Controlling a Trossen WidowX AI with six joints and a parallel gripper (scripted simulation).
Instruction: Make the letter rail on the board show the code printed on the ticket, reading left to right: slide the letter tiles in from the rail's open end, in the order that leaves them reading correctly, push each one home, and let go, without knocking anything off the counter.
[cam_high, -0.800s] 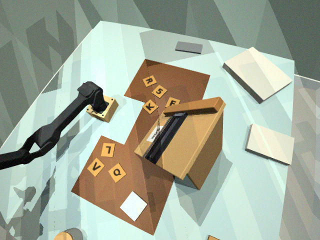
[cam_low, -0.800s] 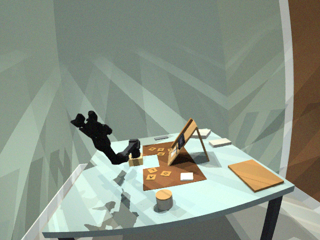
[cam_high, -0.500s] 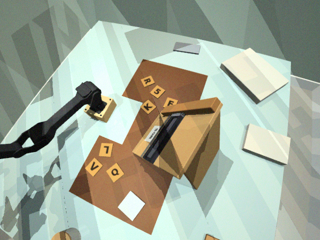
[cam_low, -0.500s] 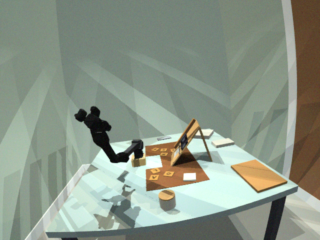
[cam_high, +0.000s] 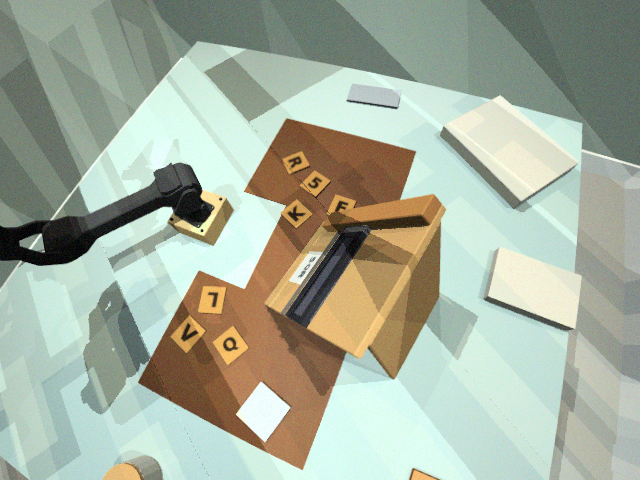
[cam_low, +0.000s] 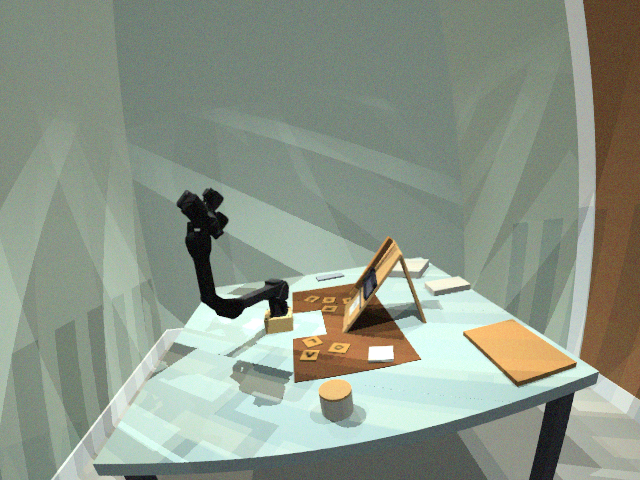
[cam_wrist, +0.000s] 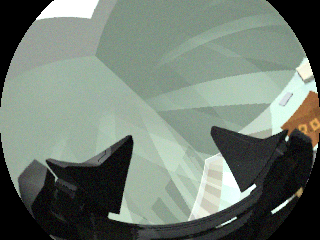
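My gripper tip is now 53 cm above the s tile, 40 cm short of it and 29 cm to the right of it. Also, from my gripper tip: l tile (53 cm below, 35 cm ahead, 9 cm to the right); v tile (53 cm below, 35 cm ahead, 17 cm to the right); brown mat (53 cm below, 42 cm ahead, 9 cm to the left).
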